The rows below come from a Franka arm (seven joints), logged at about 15 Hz.
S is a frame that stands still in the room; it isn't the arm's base.
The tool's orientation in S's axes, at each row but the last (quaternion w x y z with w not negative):
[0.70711, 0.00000, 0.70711, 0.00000]
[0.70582, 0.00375, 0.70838, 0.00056]
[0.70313, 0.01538, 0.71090, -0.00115]
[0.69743, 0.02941, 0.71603, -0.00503]
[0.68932, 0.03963, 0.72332, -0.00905]
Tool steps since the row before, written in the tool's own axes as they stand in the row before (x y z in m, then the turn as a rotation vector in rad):
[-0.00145, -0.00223, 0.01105, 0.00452, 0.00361, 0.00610]
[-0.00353, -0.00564, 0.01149, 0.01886, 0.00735, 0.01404]
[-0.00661, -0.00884, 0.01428, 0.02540, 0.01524, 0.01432]
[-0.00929, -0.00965, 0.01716, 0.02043, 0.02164, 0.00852]
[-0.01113, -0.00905, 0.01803, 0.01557, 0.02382, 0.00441]
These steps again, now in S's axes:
[0.01105, -0.00223, 0.00145, 0.00610, 0.00361, -0.00452]
[0.01148, -0.00571, 0.00345, 0.01400, 0.00740, -0.01887]
[0.01414, -0.00930, 0.00627, 0.01440, 0.01541, -0.02525]
[0.01690, -0.01079, 0.00849, 0.00905, 0.02191, -0.01991]
[0.01785, -0.01074, 0.00984, 0.00533, 0.02414, -0.01477]

